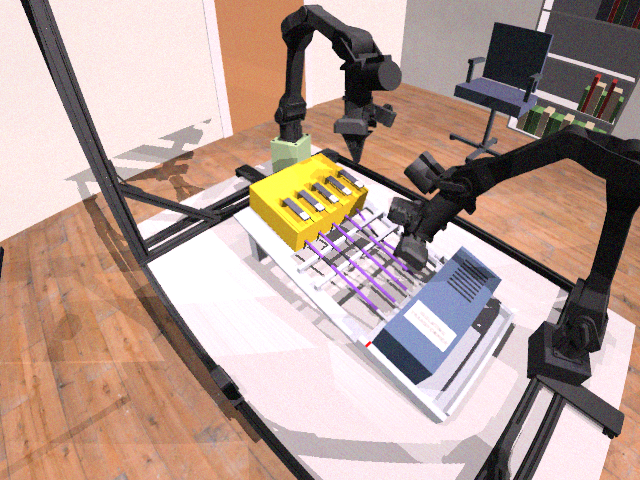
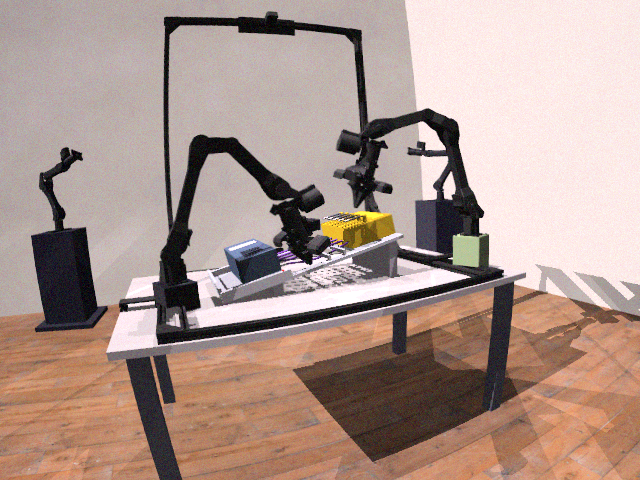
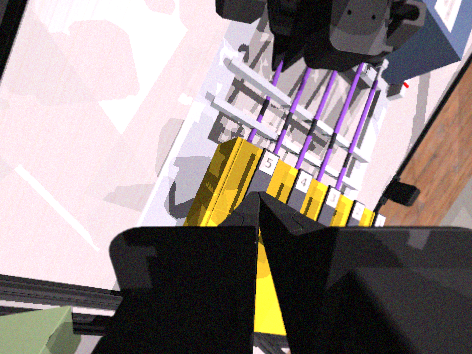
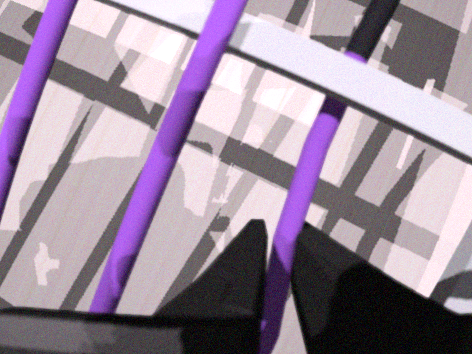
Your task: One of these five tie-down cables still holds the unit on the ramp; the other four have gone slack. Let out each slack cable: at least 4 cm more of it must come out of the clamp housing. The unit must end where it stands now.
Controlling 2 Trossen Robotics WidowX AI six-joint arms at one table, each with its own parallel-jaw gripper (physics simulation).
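The blue unit [image 1: 439,315] [image 2: 253,260] [image 3: 436,52] rests low on the white ramp [image 1: 330,315]. The yellow clamp housing [image 1: 279,191] [image 2: 361,227] [image 3: 216,187] stands at its upper end, with dark levers numbered 1 to 5. Purple cables run from it toward the unit. My right gripper [image 2: 309,258] [image 4: 275,233] is shut on cable 5 [image 3: 276,76] [image 4: 306,182], between the cross rails and the unit. That cable bends slightly at the fingers. My left gripper [image 1: 356,156] [image 2: 358,204] [image 3: 257,198] is shut and empty, above the housing near levers 5 and 4.
White cross rails [image 3: 270,92] [image 4: 300,55] span the ramp under the cables. A red mark [image 1: 368,344] is on the ramp's side edge beside the unit. A black frame surrounds the table. A green block [image 1: 289,152] [image 2: 470,250] carries my left arm.
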